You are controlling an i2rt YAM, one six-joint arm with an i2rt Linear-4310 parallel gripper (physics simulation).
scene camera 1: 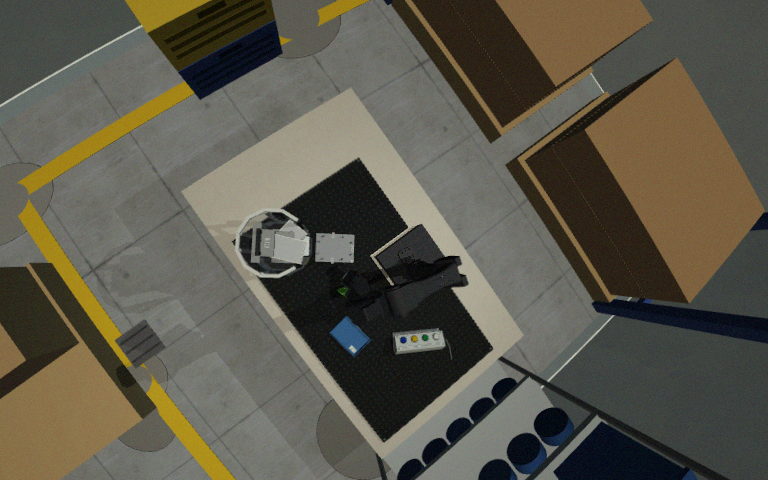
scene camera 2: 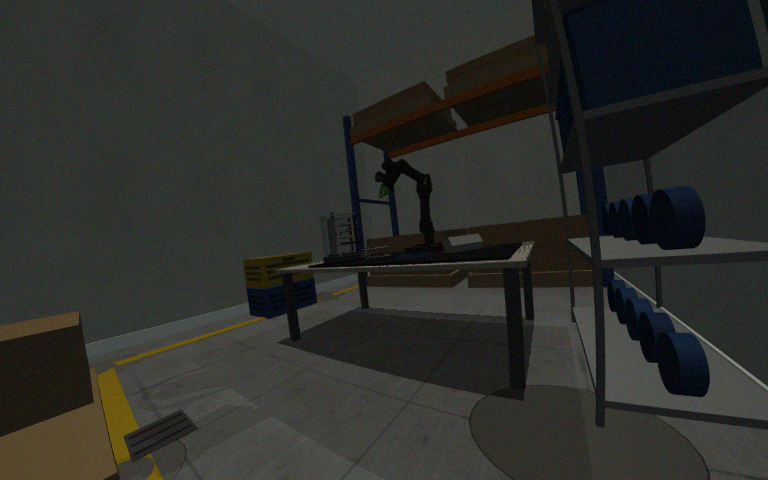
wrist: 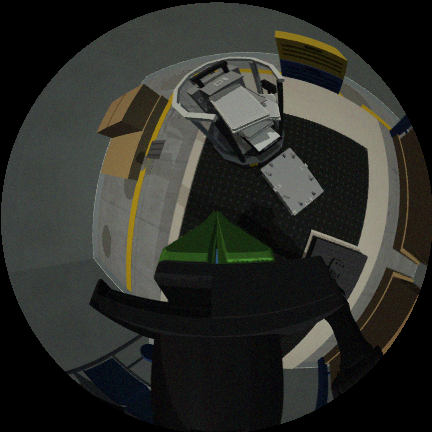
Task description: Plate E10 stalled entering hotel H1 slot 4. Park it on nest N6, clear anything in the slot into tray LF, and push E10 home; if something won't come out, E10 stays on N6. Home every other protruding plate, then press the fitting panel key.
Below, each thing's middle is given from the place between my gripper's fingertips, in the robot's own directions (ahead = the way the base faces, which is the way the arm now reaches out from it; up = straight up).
My gripper is now 120 mm short of the round plate rack [scene camera 1: 255,237], 250 mm to the left of it and 210 mm above it.
